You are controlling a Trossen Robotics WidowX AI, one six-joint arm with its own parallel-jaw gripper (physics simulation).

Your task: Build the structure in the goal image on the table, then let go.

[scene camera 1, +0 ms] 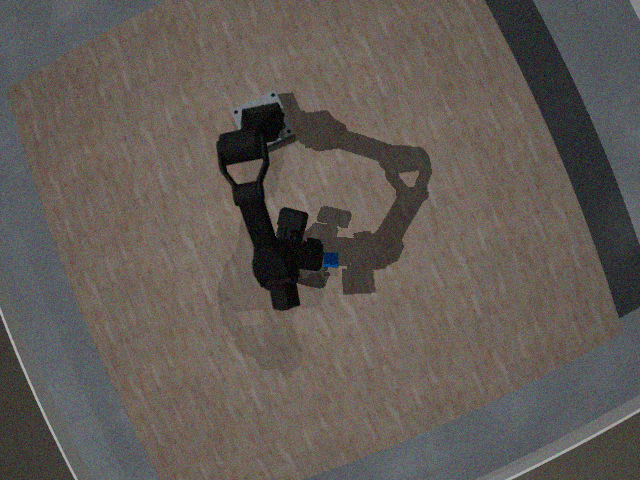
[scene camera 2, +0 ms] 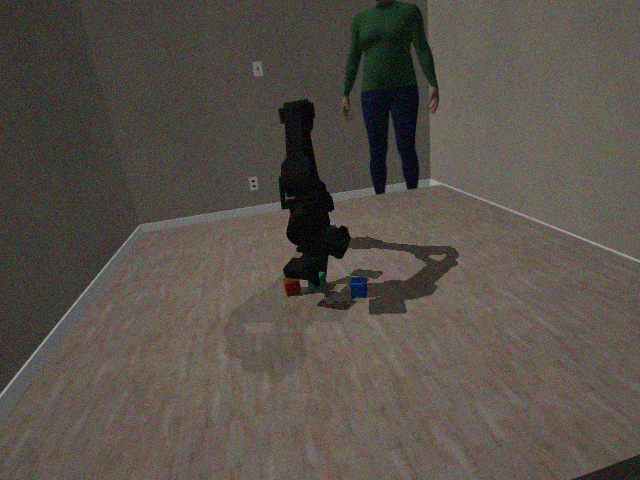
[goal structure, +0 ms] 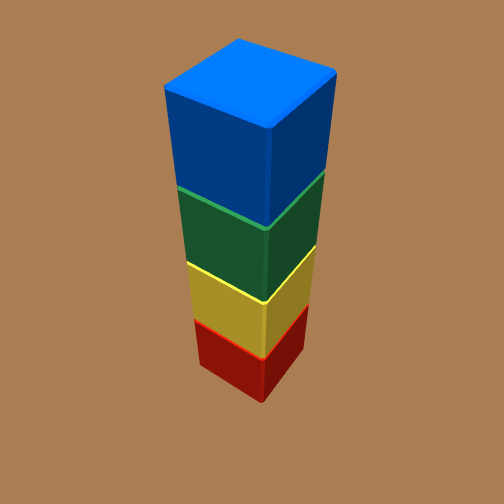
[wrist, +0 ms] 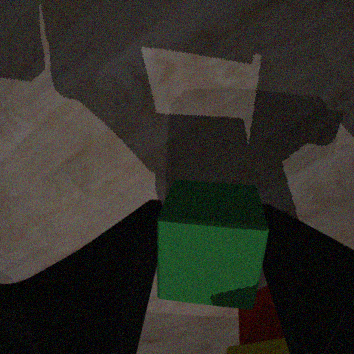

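My gripper (scene camera 2: 317, 282) (wrist: 208, 213) is shut on a green cube (scene camera 2: 316, 280) (wrist: 211, 262), with one black finger against each side. The cube is low over the table; whether it touches the table is unclear. A red cube (scene camera 2: 292, 287) (wrist: 261, 320) is close beside it, on the left in scene camera 2 and at lower right in the wrist view. A yellow cube (scene camera 2: 291, 279) (wrist: 260, 346) shows as a sliver above the red one, mostly hidden. A blue cube (scene camera 1: 330, 259) (scene camera 2: 358, 287) stands apart, right of the gripper in both scene views. The arm hides the other cubes in scene camera 1.
The arm's base plate (scene camera 1: 237, 117) is at the upper middle in scene camera 1. The arm's dark shadow (scene camera 1: 361, 248) (scene camera 2: 413, 289) falls around the blue cube. A person (scene camera 2: 388, 46) stands by the wall at the back in scene camera 2.
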